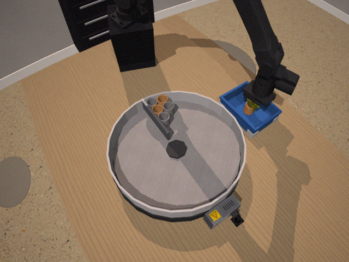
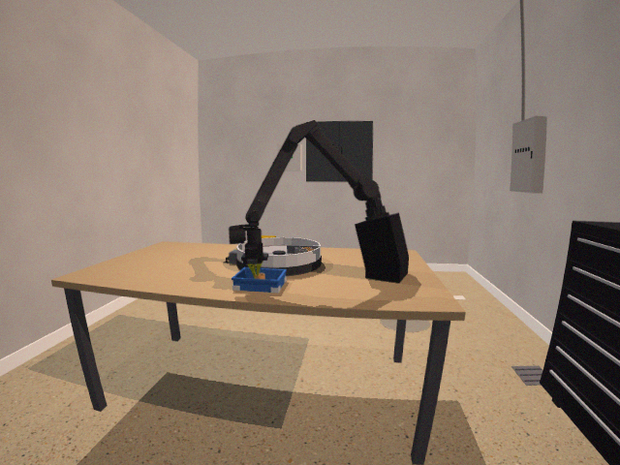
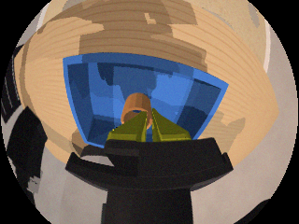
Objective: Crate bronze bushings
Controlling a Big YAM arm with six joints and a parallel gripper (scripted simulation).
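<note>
Now: the crate 2 cm behind my hand and 1 cm below it. Round my hand: grey turning table 33 cm to the right, 7 cm behind, 2 cm above.
</note>
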